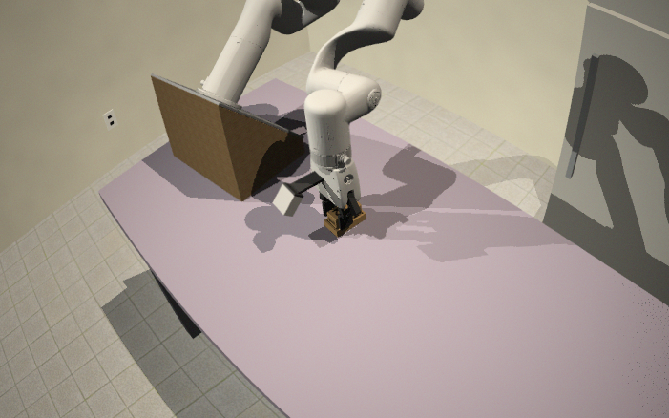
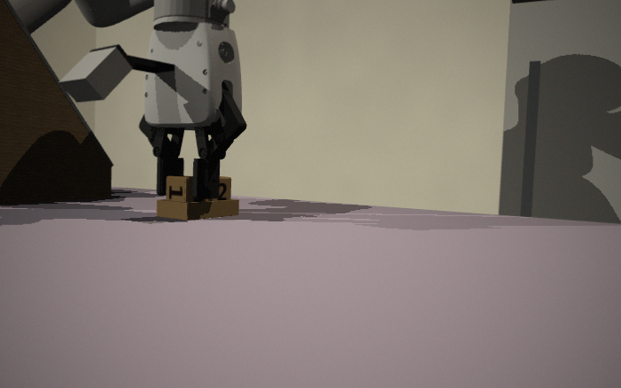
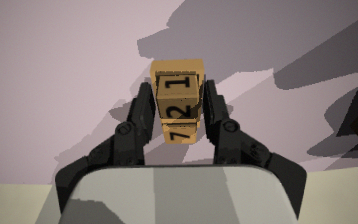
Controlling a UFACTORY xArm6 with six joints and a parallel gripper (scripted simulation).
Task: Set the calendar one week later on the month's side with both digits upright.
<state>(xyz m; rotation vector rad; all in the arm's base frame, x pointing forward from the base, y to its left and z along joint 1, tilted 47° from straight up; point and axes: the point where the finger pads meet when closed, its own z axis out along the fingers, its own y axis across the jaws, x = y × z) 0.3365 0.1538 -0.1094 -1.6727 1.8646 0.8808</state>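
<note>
My hand is 10 mm above the cube. Also, from my hand: wooden calendar tray: 30 mm below, 20 mm to the left.
</note>
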